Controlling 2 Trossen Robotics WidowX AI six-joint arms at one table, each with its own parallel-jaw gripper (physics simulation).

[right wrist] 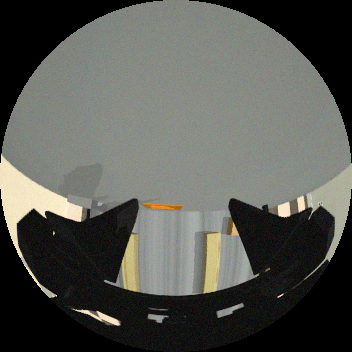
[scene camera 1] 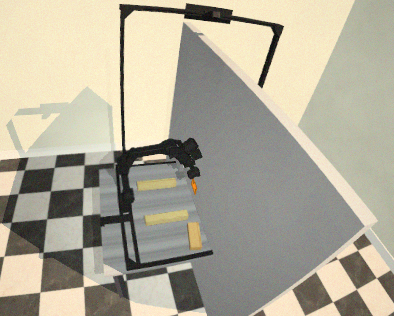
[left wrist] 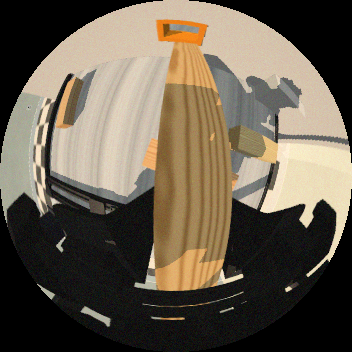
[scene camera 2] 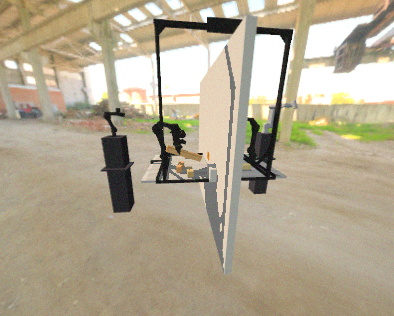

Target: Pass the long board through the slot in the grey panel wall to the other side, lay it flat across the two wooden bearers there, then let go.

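Places are measured from the left arm's base along level axes (x left, y back, z up), in centimetres.
Where they show: left gripper, fingertip midpoint: (left wrist: 182,189) (scene camera 2: 179,154); right gripper, fingertip midpoint: (right wrist: 185,204); right arm's base at its link origin: (scene camera 1: 125,208) (scene camera 2: 251,161).
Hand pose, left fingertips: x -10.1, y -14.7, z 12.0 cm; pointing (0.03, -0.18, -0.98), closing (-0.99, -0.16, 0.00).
Things, the pixels of their top centre, and the offset from my left fingertips. "pt": a spot on its surface instead.
- orange-rimmed slot at a spot on its surface: (left wrist: 160,32) (scene camera 2: 207,155) pt dx +9.6, dy -28.4, dz -4.5 cm
- orange-tan block at its top centre: (scene camera 1: 194,234) dx +35.4, dy -40.9, dz -10.1 cm
The long board (scene camera 2: 184,153) (left wrist: 192,150) is held above the table, its far end pointing at the orange-rimmed slot (scene camera 1: 194,186) (scene camera 2: 208,156) (left wrist: 160,32) (right wrist: 162,206) in the panel wall (scene camera 1: 250,150) (scene camera 2: 216,110) (left wrist: 110,35) (right wrist: 175,100). In the left wrist view that end shows just below the slot's rim; a small gap shows in scene camera 2. My left gripper (scene camera 2: 179,150) (left wrist: 182,189) is shut on the board. My right gripper (scene camera 1: 193,173) (right wrist: 185,204) is open and empty, beyond the wall near the slot. Two pale bearers (scene camera 1: 156,184) (scene camera 1: 166,218) (right wrist: 131,262) (right wrist: 211,262) lie apart there.
An orange-tan block (scene camera 1: 194,236) lies near the wall on the bearers' side. On the board's side, wooden blocks (scene camera 2: 180,167) (scene camera 2: 190,173) (left wrist: 68,102) (left wrist: 250,141) lie on the table. A black frame (scene camera 1: 123,80) (scene camera 2: 159,75) rises around the table.
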